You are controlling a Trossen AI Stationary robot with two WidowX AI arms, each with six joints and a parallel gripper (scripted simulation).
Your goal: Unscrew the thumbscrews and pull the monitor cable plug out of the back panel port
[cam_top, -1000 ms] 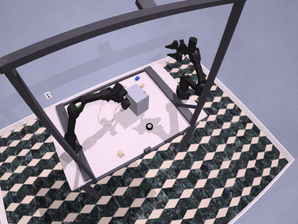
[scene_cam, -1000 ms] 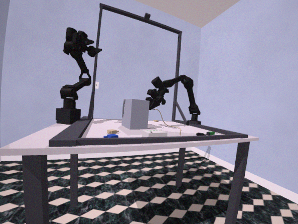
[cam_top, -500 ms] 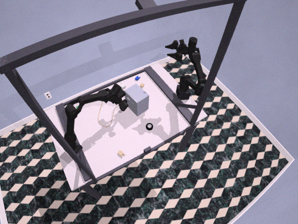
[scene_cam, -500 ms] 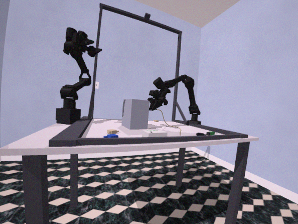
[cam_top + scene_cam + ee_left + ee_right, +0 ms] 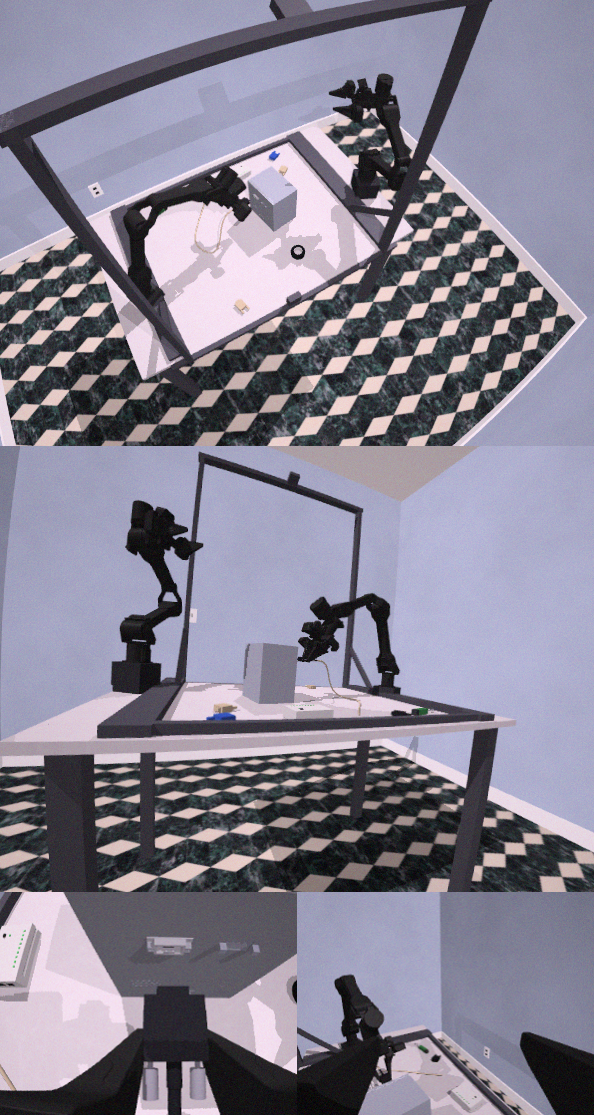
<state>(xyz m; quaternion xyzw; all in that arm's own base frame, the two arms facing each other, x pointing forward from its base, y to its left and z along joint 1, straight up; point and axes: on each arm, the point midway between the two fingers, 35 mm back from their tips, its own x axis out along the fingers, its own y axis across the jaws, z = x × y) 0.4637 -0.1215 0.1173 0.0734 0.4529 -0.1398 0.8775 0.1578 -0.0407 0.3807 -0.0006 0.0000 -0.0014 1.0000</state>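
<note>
Now: left hand 15 cm to the left of the grey box and 7 cm above it.
</note>
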